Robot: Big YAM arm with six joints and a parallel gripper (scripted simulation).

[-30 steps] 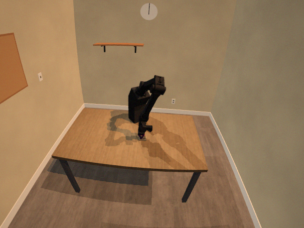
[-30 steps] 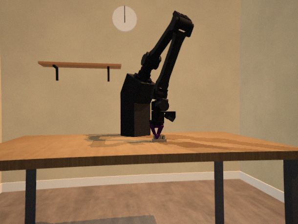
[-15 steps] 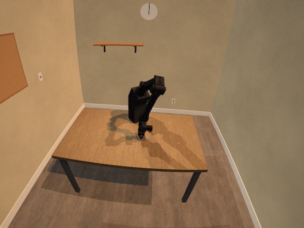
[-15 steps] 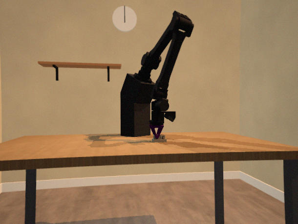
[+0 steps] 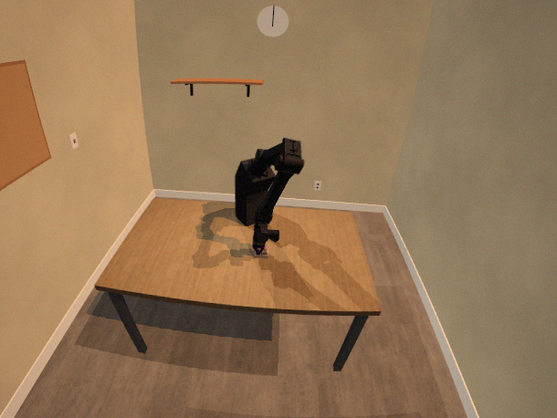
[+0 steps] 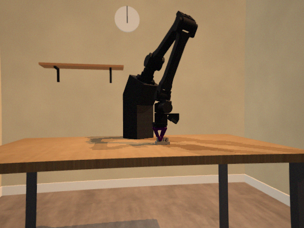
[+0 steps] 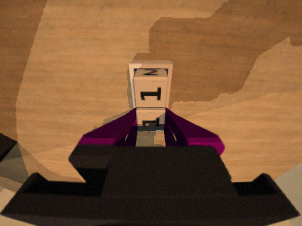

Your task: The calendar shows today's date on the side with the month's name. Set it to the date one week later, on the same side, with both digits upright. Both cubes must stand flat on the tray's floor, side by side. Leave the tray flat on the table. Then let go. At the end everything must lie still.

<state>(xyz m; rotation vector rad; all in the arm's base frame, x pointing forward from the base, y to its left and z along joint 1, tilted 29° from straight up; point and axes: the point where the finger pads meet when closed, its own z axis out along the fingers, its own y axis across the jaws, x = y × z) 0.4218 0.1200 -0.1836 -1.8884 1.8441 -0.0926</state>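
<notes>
The tray is 2 cm to the left of my hand and 2 cm below it.
</notes>
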